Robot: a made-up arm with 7 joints. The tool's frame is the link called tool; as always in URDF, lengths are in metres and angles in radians. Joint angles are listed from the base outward. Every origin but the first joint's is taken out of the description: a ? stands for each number. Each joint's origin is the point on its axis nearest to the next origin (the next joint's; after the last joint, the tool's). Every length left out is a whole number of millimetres.
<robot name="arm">
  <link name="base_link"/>
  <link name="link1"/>
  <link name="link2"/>
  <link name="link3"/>
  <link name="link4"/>
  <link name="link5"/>
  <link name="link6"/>
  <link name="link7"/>
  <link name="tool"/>
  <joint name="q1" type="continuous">
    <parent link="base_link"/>
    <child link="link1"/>
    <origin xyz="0 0 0.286" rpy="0 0 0"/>
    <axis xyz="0 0 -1"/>
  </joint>
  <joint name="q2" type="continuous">
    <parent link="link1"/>
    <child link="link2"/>
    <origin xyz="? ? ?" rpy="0 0 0"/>
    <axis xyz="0 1 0"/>
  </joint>
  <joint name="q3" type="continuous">
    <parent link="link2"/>
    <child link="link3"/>
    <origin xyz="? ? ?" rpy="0 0 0"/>
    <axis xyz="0 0 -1"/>
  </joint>
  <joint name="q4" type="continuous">
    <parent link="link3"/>
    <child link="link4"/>
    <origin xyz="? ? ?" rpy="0 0 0"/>
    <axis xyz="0 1 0"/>
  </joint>
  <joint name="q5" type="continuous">
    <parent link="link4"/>
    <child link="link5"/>
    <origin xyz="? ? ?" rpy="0 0 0"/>
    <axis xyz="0 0 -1"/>
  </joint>
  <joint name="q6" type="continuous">
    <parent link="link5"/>
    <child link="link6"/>
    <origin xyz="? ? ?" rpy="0 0 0"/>
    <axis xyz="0 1 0"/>
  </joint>
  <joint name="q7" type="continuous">
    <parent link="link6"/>
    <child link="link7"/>
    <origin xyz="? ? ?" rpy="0 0 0"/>
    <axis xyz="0 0 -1"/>
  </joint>
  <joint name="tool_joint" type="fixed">
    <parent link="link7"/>
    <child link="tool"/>
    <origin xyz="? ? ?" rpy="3.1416 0 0"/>
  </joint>
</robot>
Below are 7 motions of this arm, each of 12 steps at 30 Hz.
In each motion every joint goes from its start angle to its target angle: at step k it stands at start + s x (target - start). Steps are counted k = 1, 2, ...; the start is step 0. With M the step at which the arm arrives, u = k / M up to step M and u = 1 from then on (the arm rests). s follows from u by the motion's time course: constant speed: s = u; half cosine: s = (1 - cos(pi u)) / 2; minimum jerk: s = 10 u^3 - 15 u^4 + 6 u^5.
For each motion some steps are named. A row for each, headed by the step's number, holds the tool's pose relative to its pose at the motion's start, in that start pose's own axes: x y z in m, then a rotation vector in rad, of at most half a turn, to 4 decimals.
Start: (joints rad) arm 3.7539 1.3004 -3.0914 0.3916 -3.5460 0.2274 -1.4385
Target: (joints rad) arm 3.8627 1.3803 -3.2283 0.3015 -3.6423 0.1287 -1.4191
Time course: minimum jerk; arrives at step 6
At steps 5, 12:
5: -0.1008 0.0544 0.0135 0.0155 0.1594 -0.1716
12: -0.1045 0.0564 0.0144 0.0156 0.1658 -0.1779

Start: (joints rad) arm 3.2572 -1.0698 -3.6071 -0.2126 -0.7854 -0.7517 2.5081
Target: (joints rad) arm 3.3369 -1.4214 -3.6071 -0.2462 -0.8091 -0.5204 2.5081
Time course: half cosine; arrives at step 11
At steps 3, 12:
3: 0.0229 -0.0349 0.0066 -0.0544 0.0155 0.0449
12: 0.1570 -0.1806 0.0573 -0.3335 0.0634 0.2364

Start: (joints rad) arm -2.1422 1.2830 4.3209 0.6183 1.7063 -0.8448 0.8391
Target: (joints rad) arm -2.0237 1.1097 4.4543 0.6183 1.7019 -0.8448 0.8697
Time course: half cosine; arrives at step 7
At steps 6, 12:
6: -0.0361 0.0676 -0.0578 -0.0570 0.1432 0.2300
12: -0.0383 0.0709 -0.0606 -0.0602 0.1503 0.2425

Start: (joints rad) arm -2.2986 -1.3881 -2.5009 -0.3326 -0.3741 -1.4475 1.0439
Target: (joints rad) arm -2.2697 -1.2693 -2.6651 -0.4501 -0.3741 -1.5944 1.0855
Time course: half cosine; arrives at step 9
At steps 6, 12:
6: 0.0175 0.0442 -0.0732 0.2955 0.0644 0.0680
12: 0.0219 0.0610 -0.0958 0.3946 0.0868 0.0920

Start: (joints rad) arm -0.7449 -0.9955 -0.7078 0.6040 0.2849 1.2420 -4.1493
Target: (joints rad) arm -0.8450 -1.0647 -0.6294 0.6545 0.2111 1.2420 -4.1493
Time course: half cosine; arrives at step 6
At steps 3, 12:
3: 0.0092 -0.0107 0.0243 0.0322 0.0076 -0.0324
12: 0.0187 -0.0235 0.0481 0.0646 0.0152 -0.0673

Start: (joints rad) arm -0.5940 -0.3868 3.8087 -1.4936 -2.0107 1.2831 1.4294
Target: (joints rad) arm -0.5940 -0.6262 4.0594 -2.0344 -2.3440 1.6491 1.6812
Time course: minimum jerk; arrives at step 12
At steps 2, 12:
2: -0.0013 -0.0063 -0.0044 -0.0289 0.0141 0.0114
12: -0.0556 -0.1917 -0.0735 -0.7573 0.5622 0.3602

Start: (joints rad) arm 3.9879 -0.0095 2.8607 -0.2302 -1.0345 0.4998 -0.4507
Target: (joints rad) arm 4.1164 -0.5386 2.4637 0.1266 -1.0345 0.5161 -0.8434
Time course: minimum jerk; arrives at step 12
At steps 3, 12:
3: -0.0067 0.0510 0.0003 0.0714 0.0048 -0.1036
12: -0.0126 0.4522 0.1423 0.6113 0.2377 -1.0098

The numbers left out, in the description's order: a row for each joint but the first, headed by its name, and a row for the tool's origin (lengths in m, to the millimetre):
q2: 0 -0.013 0
q3: 0 0 0.405
q4: 0 -0.008 0
q5: 0 0 0.261
q6: 0 0 0
q7: 0 0 0.074
tool: 0 0 0

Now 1 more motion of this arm.
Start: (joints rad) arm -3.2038 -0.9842 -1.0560 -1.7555 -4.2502 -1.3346 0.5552
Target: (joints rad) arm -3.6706 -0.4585 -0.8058 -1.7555 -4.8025 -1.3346 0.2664
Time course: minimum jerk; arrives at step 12
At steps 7, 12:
7: 0.0072 -0.0506 0.1511 -0.0296 0.0446 -0.1774
12: 0.0041 -0.0541 0.2379 -0.0576 0.0362 -0.3301

